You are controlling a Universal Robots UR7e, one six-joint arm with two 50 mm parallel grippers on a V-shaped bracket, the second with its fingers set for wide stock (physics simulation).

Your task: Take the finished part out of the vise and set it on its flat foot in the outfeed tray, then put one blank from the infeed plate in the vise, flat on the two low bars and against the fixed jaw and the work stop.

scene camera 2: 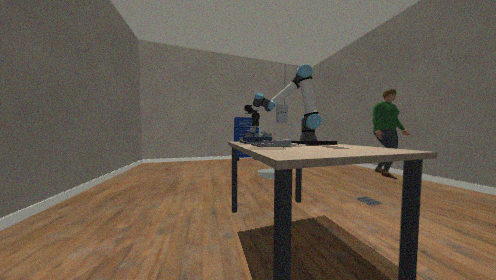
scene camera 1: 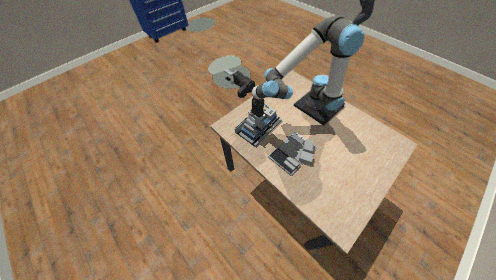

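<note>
The vise (scene camera 1: 248, 132) (scene camera 2: 264, 137), blue and grey, stands at the table's far left corner. My gripper (scene camera 1: 259, 122) (scene camera 2: 255, 133) points straight down into the vise, its fingertips low among the jaws. The fingers and the finished part are too small and hidden to tell apart, so I cannot tell whether the gripper is open or shut. The second gripper (scene camera 1: 229, 78) points sideways, away from the arm. A dark tray (scene camera 1: 278, 156) near the front edge holds small grey pieces (scene camera 1: 291, 163). Beside it, grey blocks (scene camera 1: 308, 146) (scene camera 1: 306, 157) lie at a grey plate, partly in shadow.
The robot's black base plate (scene camera 1: 312, 111) (scene camera 2: 320, 142) stands at the back of the table (scene camera 1: 365, 175) (scene camera 2: 350, 152). A blue drawer cabinet (scene camera 1: 160, 17) (scene camera 2: 240, 125) stands on the floor beyond. A person in green (scene camera 2: 386, 117) is on the right in scene camera 2.
</note>
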